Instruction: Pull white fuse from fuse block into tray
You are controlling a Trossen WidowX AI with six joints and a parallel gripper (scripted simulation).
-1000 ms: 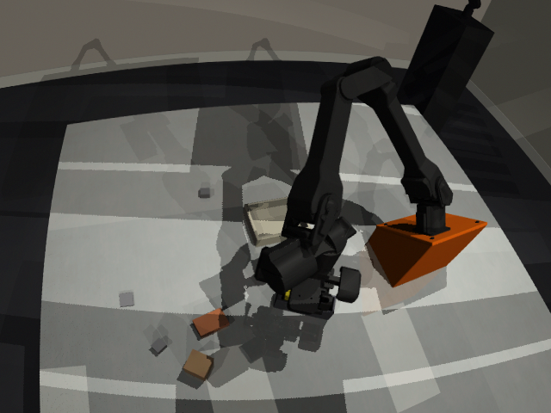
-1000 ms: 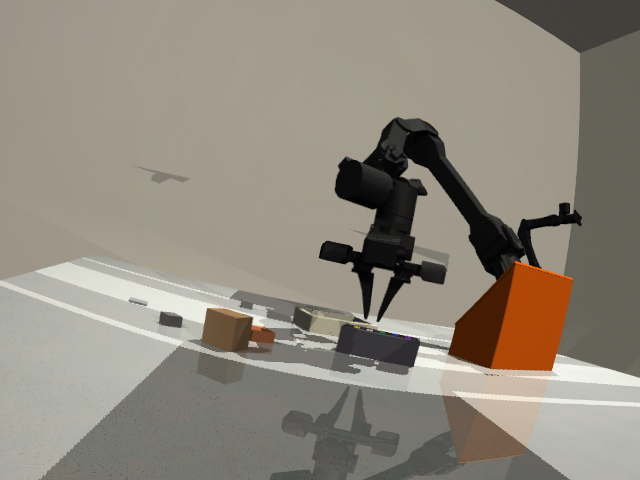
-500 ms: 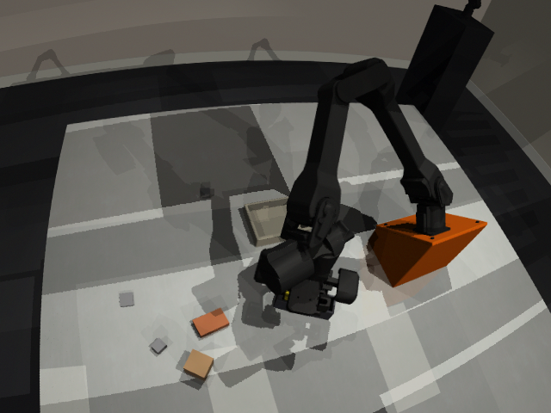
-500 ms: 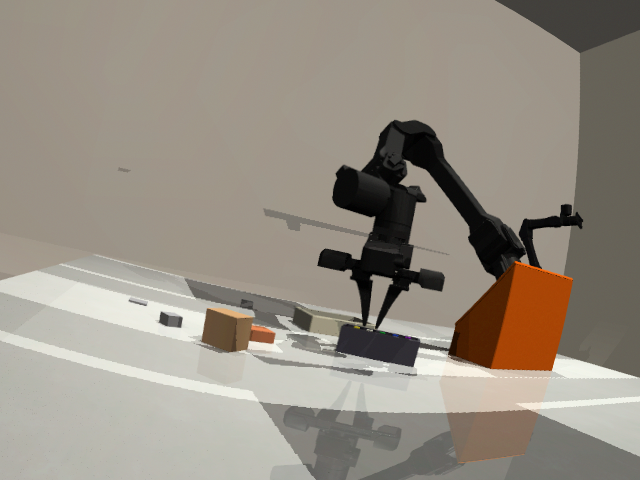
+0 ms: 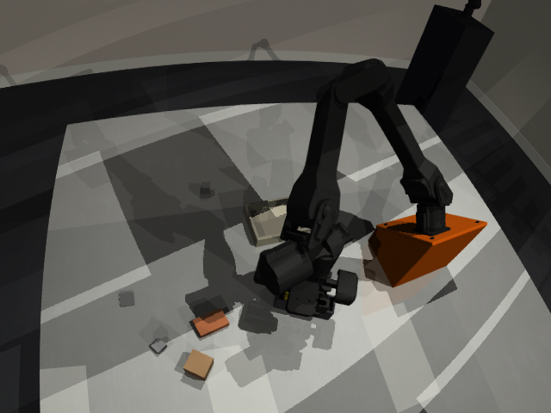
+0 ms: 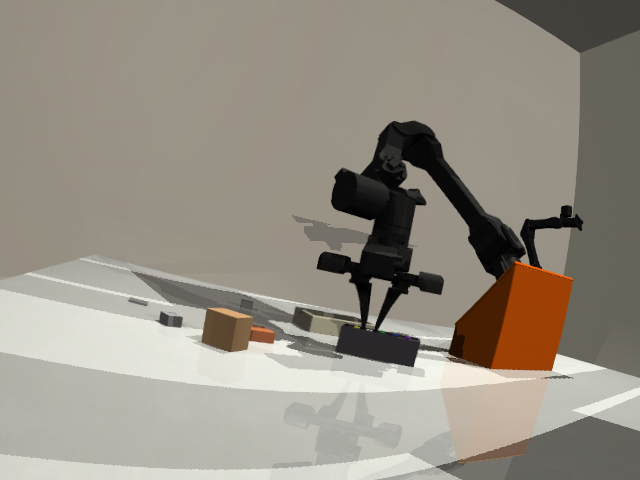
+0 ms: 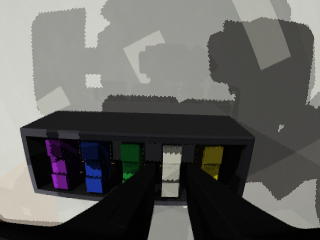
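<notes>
Now: gripper tip 10 mm above the white fuse. From my gripper tip the other things lie so: yellow fuse (20 mm ahead, 10 mm to the right, 10 mm below); green fuse (20 mm behind, 10 mm to the left, 10 mm below); blue fuse (30 mm behind, 20 mm to the left, 10 mm below).
</notes>
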